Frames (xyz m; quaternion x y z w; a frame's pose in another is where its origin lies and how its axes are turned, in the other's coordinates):
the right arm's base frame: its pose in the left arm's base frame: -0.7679 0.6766 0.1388 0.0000 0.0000 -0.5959 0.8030
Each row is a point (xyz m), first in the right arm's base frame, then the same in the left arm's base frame.
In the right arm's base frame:
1: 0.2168 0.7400 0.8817
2: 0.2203 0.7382 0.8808
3: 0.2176 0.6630 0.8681
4: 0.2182 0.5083 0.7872
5: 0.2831 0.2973 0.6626
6: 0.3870 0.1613 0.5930
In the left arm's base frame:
1: 0.0032 0.6835 1.0205
2: 0.0025 0.6796 1.0196
3: -0.0703 0.6604 1.0069
4: -0.2182 0.6150 0.9260
5: -0.4013 0.4918 0.8014
6: -0.5014 0.3529 0.7318

